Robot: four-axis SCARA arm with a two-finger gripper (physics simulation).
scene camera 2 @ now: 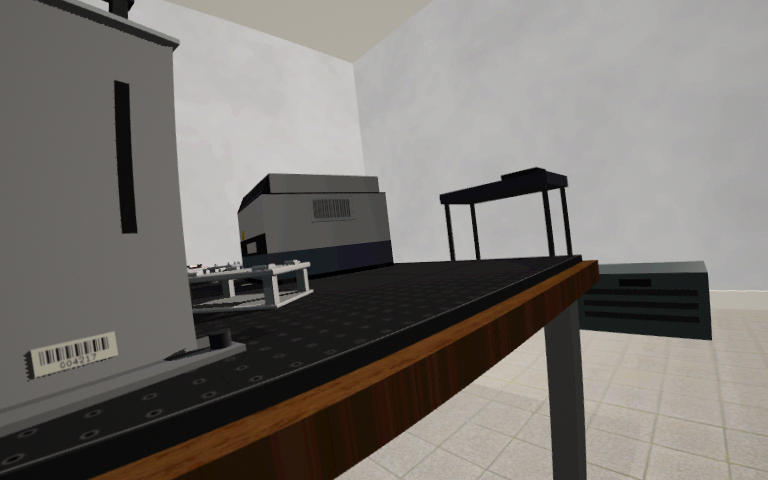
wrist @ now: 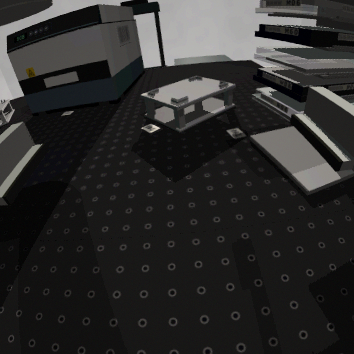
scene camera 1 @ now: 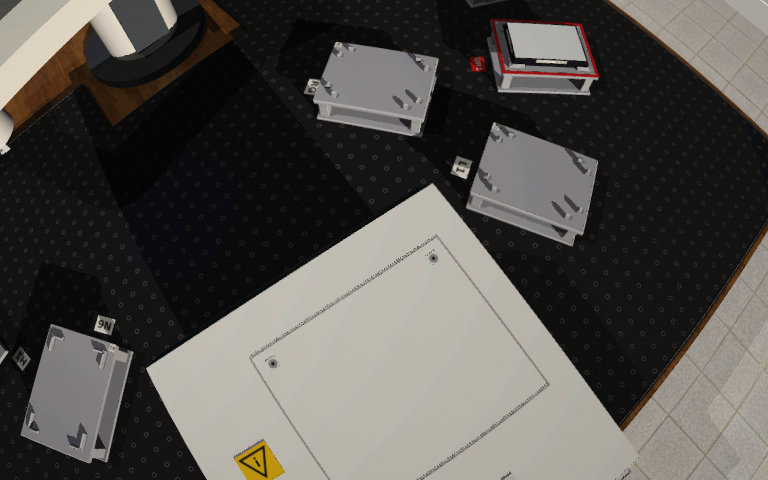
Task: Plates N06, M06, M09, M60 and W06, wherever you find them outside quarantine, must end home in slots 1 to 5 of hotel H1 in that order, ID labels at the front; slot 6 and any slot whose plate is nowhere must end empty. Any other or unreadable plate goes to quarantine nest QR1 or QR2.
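Frame: origin at the arm's base, x back, y down, z right, level; metres.
Seen in the pictures: gripper, fingertip midpoint: [wrist: 162, 114]; arm's base, link origin: [scene camera 1: 145, 37].
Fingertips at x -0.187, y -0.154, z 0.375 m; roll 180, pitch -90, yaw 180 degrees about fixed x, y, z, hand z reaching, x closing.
Offsets run from my fingertips to a thing's middle. "pt": to the spot under its first point.
My gripper [wrist: 162, 114] is open and empty; its two fingers stand at the left and right edges of the wrist view. Hotel H1 {pt dx -0.141, dy +0.133, dz +0.156 m} [wrist: 282, 150] stands at the right, partly hidden by the right finger. Its stack shows a light plate M06 {dx -0.134, dy -0.054, dz +0.178 m} [wrist: 291, 3] at the top, the black plate M60 {dx -0.134, dy -0.028, dz +0.178 m} [wrist: 295, 34], a clear plate {dx -0.134, dy -0.002, dz +0.178 m} [wrist: 300, 56], another black plate {dx -0.134, dy +0.024, dz +0.178 m} [wrist: 282, 81] and a light plate {dx -0.134, dy +0.050, dz +0.178 m} [wrist: 282, 104] lowest. The lower labels and slot numbers are unreadable here. In scene camera 1, a white-topped black plate {dx -0.381, dy +0.084, dz -0.841 m} [scene camera 1: 546, 42] sits on a red-rimmed quarantine nest {pt dx -0.378, dy +0.122, dz -0.751 m} [scene camera 1: 505, 83].
Bare nest N6 {dx -0.335, dy +0.113, dz +0.034 m} [scene camera 1: 67, 390] [wrist: 200, 90] stands beyond the fingers. Nests RG {dx -0.258, dy +0.111, dz -0.589 m} [scene camera 1: 379, 79] and L1 {dx -0.527, dy +0.111, dz -0.644 m} [scene camera 1: 535, 178] hold no plate. A large boxy device {dx -0.635, dy +0.015, dz -0.277 m} [scene camera 1: 396, 339] [scene camera 2: 328, 226] [wrist: 70, 65] stands behind. A tall grey column {dx -0.143, dy +0.000, dz +0.217 m} [scene camera 2: 147, 169] fills scene camera 2's left.
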